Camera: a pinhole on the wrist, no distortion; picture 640 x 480 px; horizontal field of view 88.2 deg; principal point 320.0 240.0 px. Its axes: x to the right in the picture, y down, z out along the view. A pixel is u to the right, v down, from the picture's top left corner.
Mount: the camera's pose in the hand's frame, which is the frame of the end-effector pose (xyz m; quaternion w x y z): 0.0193 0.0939 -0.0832 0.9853 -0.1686 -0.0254 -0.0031
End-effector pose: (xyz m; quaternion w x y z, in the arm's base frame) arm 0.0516 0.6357 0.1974 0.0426 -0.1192 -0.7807 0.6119
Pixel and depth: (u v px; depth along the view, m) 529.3 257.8 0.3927
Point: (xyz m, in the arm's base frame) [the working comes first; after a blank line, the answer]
In the camera's frame: 0.2489 0.0212 0.3927

-0.2186 0.4732 -0.1313
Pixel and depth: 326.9 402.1 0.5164
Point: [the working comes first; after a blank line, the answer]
In the camera's frame: 0.0108 0.2535 0.5164

0.0431 0.4480 -0.3697
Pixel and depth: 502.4 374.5 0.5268
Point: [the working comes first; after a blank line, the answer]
In the camera's frame: 0.2910 0.2146 0.5268

-0.2389 0.4722 -0.3695
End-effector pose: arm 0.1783 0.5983 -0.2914 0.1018 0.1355 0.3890 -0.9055
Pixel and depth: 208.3 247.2 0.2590
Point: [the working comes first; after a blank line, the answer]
In the camera's frame: -0.0876 0.0056 0.2590

0.2824 0.3664 -0.2885
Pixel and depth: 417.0 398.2 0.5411
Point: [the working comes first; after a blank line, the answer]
In the camera's frame: 0.1589 0.2592 0.5411

0.1243 -0.0200 -0.4627
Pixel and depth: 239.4 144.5 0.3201
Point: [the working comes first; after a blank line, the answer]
In the camera's frame: -0.0781 -0.0926 0.3201

0.2417 0.3486 -0.1813
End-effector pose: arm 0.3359 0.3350 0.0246 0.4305 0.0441 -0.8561 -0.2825
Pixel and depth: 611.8 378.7 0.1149
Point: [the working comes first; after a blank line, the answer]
In the camera's frame: 0.1015 0.0483 0.1149

0.2825 0.4532 0.1932
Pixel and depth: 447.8 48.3 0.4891
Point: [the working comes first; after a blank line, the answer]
In the camera's frame: 0.1893 -0.2839 0.4891

-0.1455 0.4831 -0.0788
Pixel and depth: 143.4 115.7 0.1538
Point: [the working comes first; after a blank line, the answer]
In the camera's frame: -0.0823 -0.0579 0.1538

0.3372 0.4674 -0.0151
